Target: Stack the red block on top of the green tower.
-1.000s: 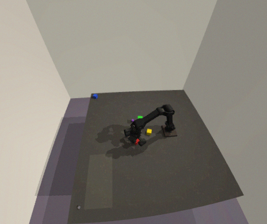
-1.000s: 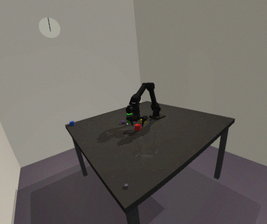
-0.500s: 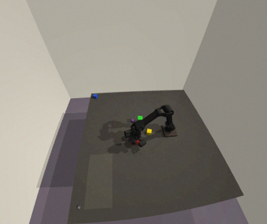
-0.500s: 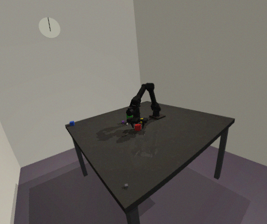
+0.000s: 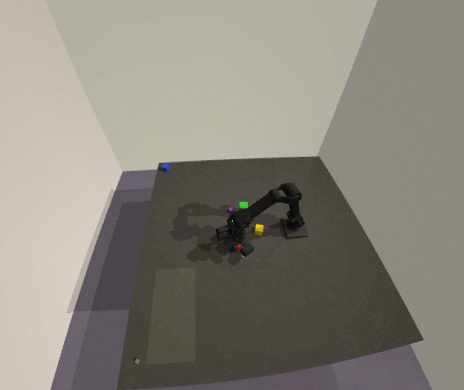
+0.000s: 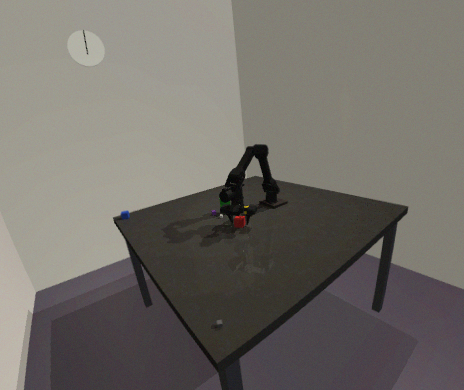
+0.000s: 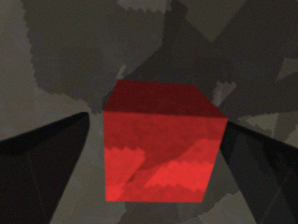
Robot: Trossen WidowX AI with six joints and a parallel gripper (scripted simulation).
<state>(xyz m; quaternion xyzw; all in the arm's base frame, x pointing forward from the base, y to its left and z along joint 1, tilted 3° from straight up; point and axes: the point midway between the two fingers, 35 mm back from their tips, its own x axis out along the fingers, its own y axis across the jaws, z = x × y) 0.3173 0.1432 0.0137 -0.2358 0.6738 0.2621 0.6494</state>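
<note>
My gripper tip is 5 cm short of the small purple cube and 24 cm to the left of it. Round my gripper tip: red block: 1 cm above; then small white cube: 3 cm ahead, 16 cm to the right; then yellow block: 12 cm behind, 10 cm to the right, 1 cm above.
</note>
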